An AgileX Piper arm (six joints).
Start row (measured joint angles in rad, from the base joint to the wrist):
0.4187, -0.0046, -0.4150, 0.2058, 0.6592, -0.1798
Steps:
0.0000, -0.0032, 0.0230, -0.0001, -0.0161, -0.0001
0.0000, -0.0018, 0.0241, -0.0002, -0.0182, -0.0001
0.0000, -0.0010, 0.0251, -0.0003, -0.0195, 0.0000
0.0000, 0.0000, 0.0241, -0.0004, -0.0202, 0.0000
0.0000, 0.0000, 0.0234, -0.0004, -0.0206, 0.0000
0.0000, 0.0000, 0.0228, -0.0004, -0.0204, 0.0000
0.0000, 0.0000, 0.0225, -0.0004, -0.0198, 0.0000
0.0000, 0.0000, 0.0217, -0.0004, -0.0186, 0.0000
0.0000, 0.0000, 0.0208, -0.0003, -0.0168, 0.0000
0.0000, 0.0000, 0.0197, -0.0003, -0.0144, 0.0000
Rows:
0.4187, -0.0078, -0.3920, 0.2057, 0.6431, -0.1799
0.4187, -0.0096, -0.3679, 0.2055, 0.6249, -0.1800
0.4187, -0.0106, -0.3428, 0.2052, 0.6054, -0.1800
0.4187, -0.0106, -0.3187, 0.2048, 0.5852, -0.1800
0.4187, -0.0106, -0.2953, 0.2044, 0.5646, -0.1800
0.4187, -0.0106, -0.2725, 0.2040, 0.5442, -0.1800
0.4187, -0.0106, -0.2500, 0.2036, 0.5244, -0.1800
0.4187, -0.0106, -0.2283, 0.2032, 0.5058, -0.1800
0.4187, -0.0106, -0.2075, 0.2029, 0.4890, -0.1800
0.4187, -0.0106, -0.1878, 0.2026, 0.4746, -0.1800

